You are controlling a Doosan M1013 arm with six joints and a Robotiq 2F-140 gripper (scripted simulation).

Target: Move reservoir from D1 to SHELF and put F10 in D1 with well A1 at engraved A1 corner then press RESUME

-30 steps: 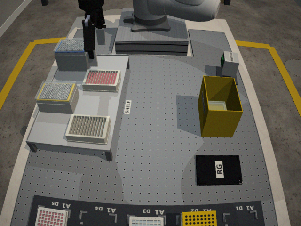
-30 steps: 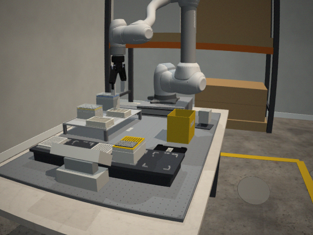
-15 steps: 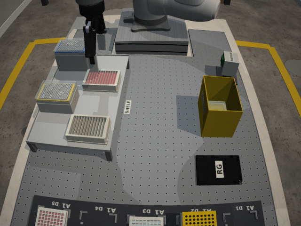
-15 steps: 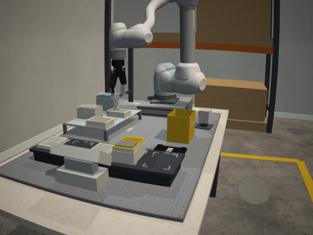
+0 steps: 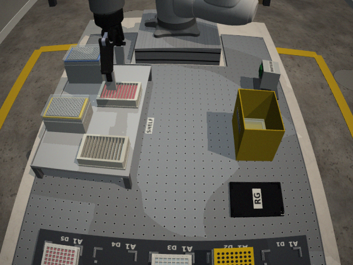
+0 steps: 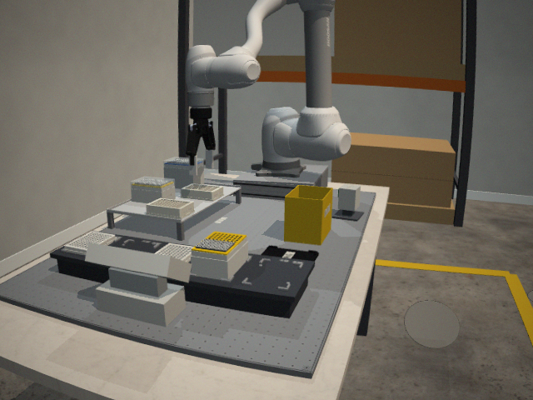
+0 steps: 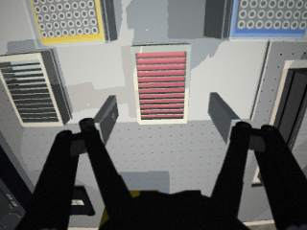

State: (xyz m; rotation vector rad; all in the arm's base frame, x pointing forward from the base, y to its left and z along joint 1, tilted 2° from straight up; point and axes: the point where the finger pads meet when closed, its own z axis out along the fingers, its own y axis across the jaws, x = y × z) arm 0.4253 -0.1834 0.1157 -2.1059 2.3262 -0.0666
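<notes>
The cream 12-trough reservoir lies 10 cm below my hand. The rest, counted from my hand: pale 12-trough reservoir: 21 cm ahead, 10 cm below, 2 cm to the right; then blue-topped box: 13 cm behind, 12 cm to the right, 4 cm below; then shelf: 11 cm below, 7 cm to the right, 5 cm ahead.
</notes>
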